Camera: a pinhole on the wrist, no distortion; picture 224 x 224 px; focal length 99.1 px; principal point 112.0 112.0 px. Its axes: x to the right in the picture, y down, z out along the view. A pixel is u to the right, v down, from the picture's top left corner.
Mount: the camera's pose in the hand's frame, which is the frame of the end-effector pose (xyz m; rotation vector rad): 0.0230 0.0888 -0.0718 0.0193 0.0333 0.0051
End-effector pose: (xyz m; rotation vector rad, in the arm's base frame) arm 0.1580 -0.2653 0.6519 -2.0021 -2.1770 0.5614
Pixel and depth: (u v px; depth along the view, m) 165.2 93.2 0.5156
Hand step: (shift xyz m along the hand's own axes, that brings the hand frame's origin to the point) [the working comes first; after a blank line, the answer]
In the camera's frame: 0.2768 -0.0978 0.5156

0.3173 -0.0174 0.4323
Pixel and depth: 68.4 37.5 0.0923
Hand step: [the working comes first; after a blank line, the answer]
In the camera's frame: -0.0406 -0.0694 0.0923

-0.0142 0.0174 0.0204
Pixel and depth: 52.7 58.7 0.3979
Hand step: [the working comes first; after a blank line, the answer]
In the camera's frame: -0.2381 -0.2140 0.3979

-0.2007 -0.1341 0.3296
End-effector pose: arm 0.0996 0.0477 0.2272 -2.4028 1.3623 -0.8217
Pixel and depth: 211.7 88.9 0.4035
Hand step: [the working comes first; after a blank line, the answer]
In the camera's frame: 0.4059 -0.0941 0.4035

0.4426 -0.0108 0.3161
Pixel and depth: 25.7 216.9 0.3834
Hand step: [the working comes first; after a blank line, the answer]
In the camera's frame: -0.3339 0.4058 0.3834

-0.2998 0.4854 0.3303
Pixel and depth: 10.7 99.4 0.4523
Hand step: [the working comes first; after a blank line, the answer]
In the camera's frame: -0.4623 -0.0575 0.4523

-0.4237 0.0201 0.3944
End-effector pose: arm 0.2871 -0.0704 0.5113 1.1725 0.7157 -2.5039
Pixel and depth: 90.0 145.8 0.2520
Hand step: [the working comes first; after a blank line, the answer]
In the camera's frame: -0.0559 0.0859 0.2520

-0.0249 0.1696 0.1835
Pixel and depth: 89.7 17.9 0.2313
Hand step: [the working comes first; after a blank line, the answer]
In the camera's frame: -0.0520 -0.2196 0.2313

-0.0203 -0.1355 0.1568
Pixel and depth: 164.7 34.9 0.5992
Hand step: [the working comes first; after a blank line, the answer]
In the camera's frame: 0.3186 -0.4662 0.5992

0.3637 -0.3871 0.5073
